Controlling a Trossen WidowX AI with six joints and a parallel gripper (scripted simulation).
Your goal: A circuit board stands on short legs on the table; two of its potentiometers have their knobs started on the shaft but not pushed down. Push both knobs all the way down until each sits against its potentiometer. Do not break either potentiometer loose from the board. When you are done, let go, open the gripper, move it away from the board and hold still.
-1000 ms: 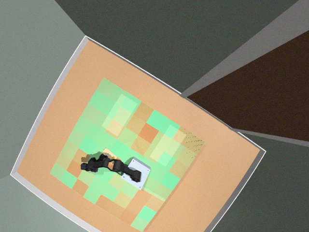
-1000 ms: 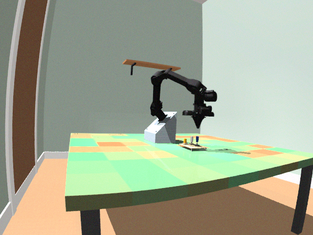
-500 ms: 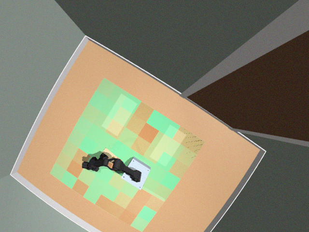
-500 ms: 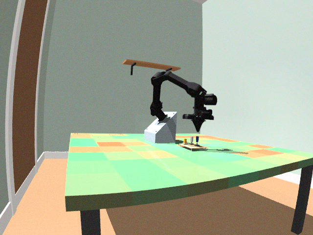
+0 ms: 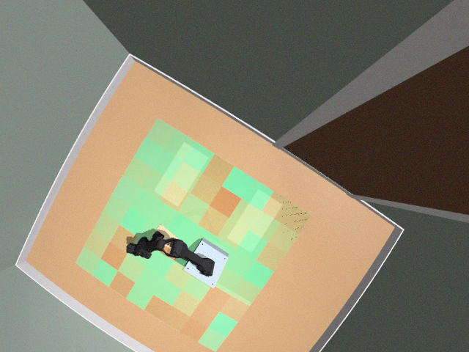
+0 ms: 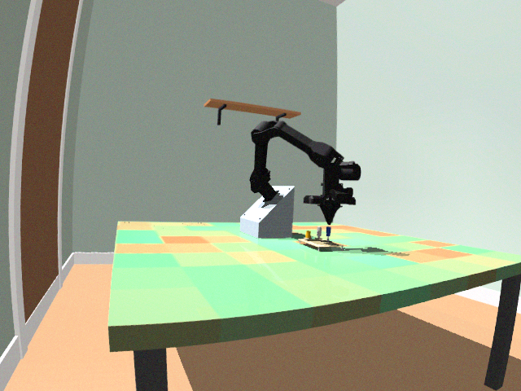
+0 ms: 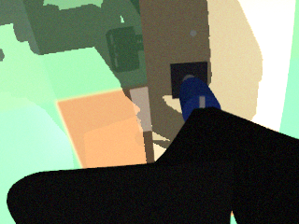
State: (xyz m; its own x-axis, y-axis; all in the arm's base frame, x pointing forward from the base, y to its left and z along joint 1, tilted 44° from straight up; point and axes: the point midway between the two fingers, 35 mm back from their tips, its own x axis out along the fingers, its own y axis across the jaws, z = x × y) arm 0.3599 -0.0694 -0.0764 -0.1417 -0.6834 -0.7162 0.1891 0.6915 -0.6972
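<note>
Right now the blue knob is 20 mm below my gripper tip. Round my gripper tip: white knob: 60 mm behind, 30 mm below, 10 mm to the left.
</note>
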